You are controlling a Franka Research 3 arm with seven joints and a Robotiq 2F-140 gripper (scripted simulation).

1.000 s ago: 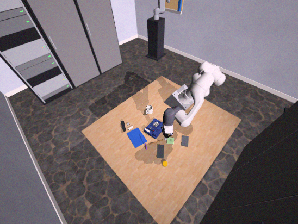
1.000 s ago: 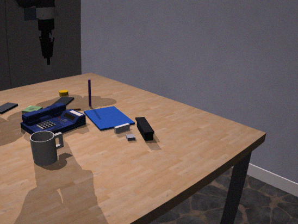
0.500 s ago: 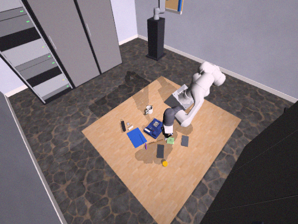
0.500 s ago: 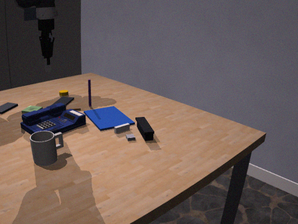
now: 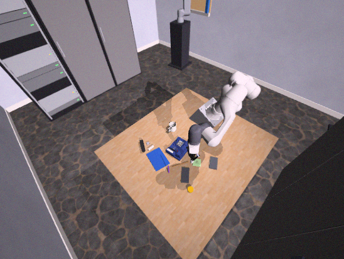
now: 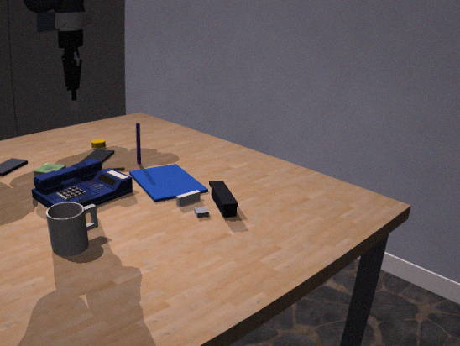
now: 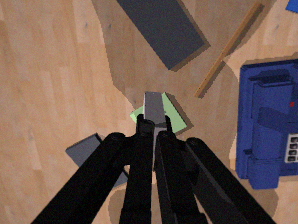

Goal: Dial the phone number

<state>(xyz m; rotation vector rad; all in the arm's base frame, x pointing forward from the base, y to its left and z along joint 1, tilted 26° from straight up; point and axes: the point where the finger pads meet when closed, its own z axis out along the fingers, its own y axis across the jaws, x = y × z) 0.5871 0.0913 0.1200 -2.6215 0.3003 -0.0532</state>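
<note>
Now: the handset 130 mm behind my hand, 170 mm to the right of it and 160 mm below it. The rest, counted from my hand: blue folder (90 mm ahead, 320 mm to the right, 200 mm below); then purple pen (130 mm ahead, 150 mm to the right, 140 mm below); then wooden pencil (110 mm to the right, 200 mm below).
</note>
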